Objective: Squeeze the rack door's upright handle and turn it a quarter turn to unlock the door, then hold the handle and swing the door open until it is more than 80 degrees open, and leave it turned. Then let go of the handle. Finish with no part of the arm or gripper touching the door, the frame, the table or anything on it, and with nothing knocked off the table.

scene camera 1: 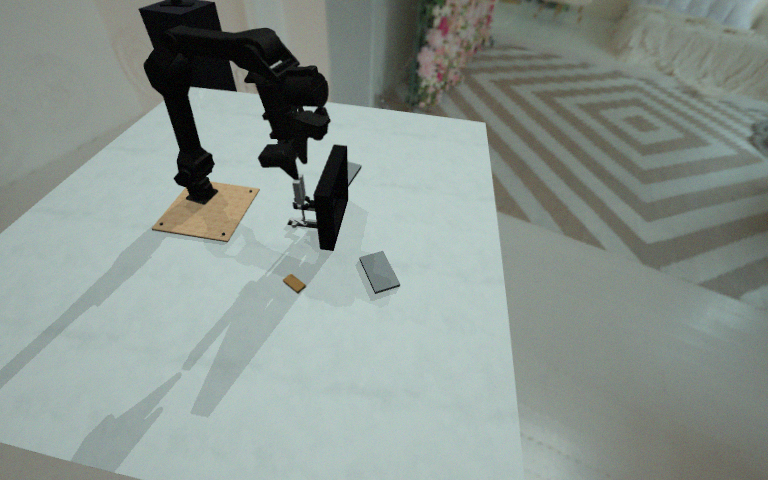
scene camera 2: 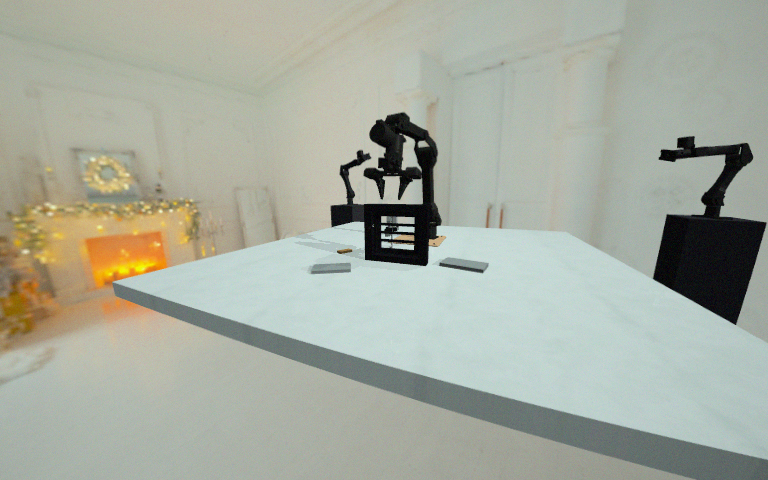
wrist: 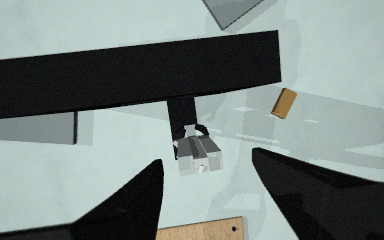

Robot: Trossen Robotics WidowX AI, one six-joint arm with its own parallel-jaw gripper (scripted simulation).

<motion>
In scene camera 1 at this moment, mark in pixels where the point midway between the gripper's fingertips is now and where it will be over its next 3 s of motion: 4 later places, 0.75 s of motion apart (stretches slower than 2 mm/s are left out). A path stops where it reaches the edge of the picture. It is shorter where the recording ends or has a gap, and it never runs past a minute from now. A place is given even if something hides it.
The gripper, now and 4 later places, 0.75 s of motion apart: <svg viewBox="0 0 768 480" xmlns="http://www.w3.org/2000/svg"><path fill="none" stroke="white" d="M300 171L297 177L300 189L299 193L299 193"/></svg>
</motion>
